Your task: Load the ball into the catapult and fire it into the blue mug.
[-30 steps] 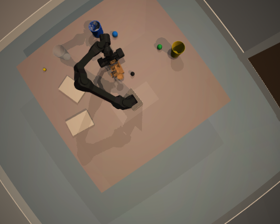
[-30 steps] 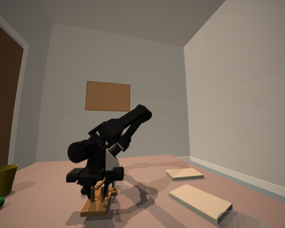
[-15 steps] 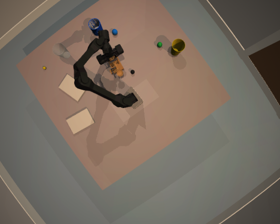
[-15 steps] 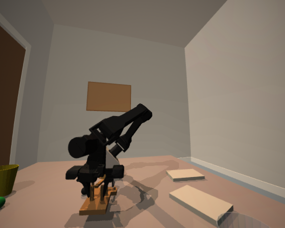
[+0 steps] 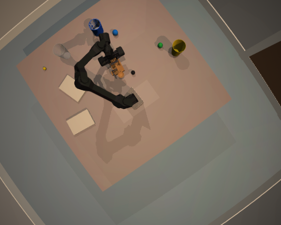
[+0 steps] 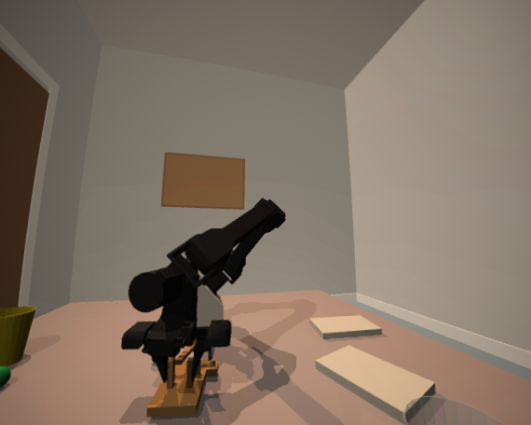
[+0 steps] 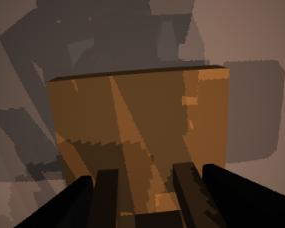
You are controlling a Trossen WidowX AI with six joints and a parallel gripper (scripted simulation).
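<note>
My gripper tip is now 150 mm past the black ball, 70 mm to the left of it and 20 mm above it. From my gripper tip the other things lie so: orange wooden catapult (60 mm behind, 30 mm to the left, 20 mm above); blue ball (190 mm ahead, 140 mm to the right, 20 mm below); blue mug (290 mm ahead, 30 mm to the right, 10 mm below).
</note>
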